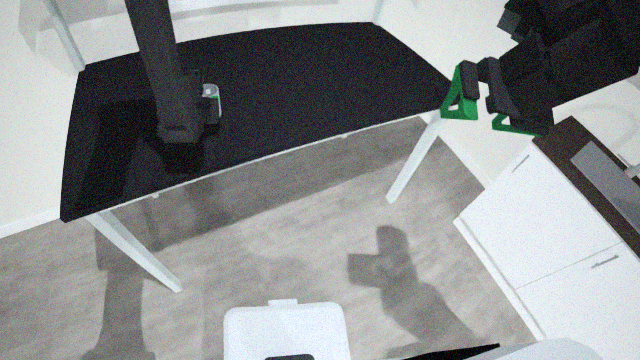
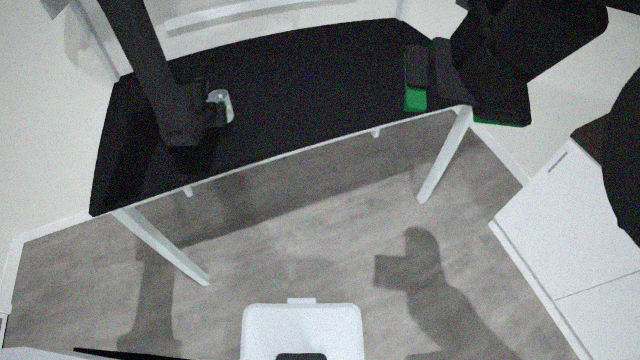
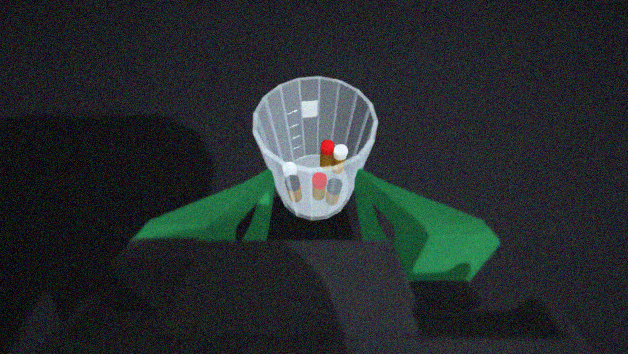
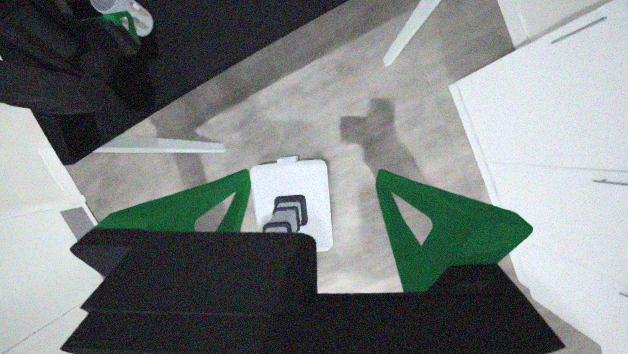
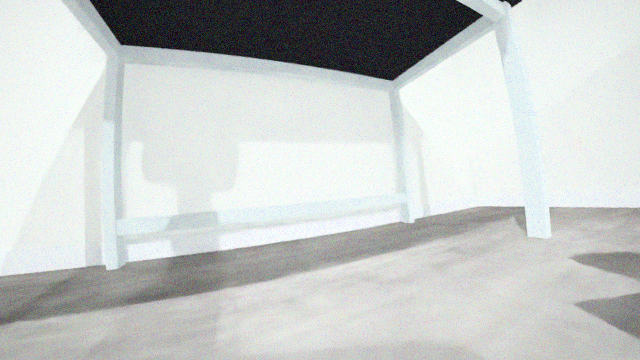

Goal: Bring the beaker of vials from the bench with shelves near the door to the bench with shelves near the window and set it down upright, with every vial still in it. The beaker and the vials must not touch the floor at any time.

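The clear beaker (image 1: pixel 212 91) (image 2: pixel 229 111) (image 3: pixel 315 90) (image 4: pixel 144 25) is upright at the black bench top (image 1: pixel 310 75) (image 2: pixel 320 65) (image 3: pixel 500 75) (image 4: pixel 225 40). Several vials (image 3: pixel 327 148) with red, white and grey caps stand inside it. My left gripper (image 1: pixel 212 107) (image 2: pixel 220 112) (image 3: pixel 314 177) is shut on the beaker, its green fingers against both sides of the lower wall. Whether the base touches the bench is hidden. My right gripper (image 1: pixel 485 122) (image 2: pixel 450 115) (image 4: pixel 313 176) is open and empty, off near the bench's right front corner. The second bench cannot be made out.
Bench legs (image 1: pixel 415 162) (image 2: pixel 445 155) (image 4: pixel 165 145) (image 5: pixel 527 125) slope down from the front edge. A white cabinet (image 1: pixel 540 220) (image 2: pixel 555 220) (image 4: pixel 555 125) with a dark worktop stands at the right. A white rounded box-like part (image 1: pixel 285 327) (image 2: pixel 302 327) (image 4: pixel 320 200) is low in front of the bench.
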